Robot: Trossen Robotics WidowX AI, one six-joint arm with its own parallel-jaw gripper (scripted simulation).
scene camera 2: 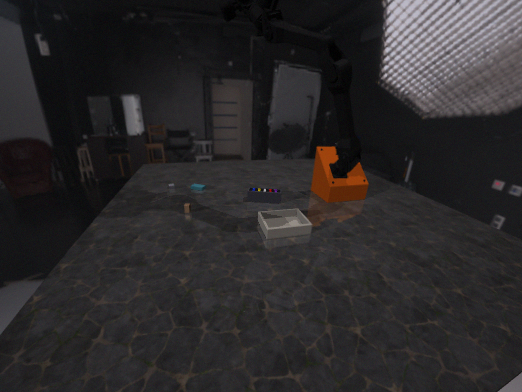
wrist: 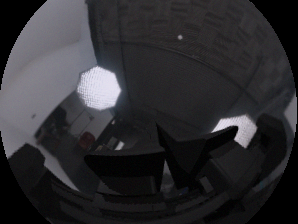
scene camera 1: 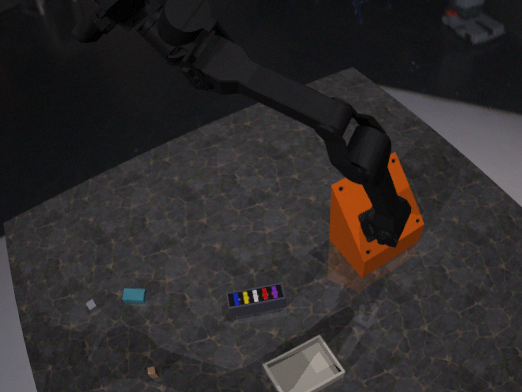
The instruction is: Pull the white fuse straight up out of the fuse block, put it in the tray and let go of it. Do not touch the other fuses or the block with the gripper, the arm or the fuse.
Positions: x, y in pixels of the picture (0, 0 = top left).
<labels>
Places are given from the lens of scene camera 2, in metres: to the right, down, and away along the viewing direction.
pale tray (scene camera 2: 290, 222): 0.09, 0.08, 0.63
</labels>
